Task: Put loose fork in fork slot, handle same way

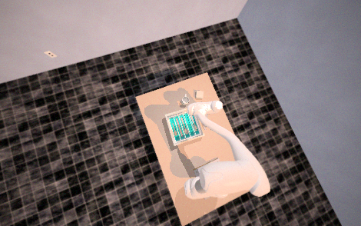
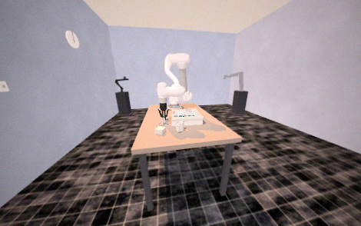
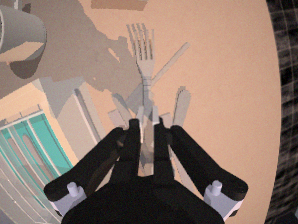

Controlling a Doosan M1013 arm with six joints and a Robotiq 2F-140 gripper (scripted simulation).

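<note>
My hand is 8 cm past the tray, 25 cm to the right of it and 1 cm below it. Also, from my hand: box 22 cm ahead, 2 cm to the right, 2 cm below; white cup 19 cm ahead, 17 cm to the left.
</note>
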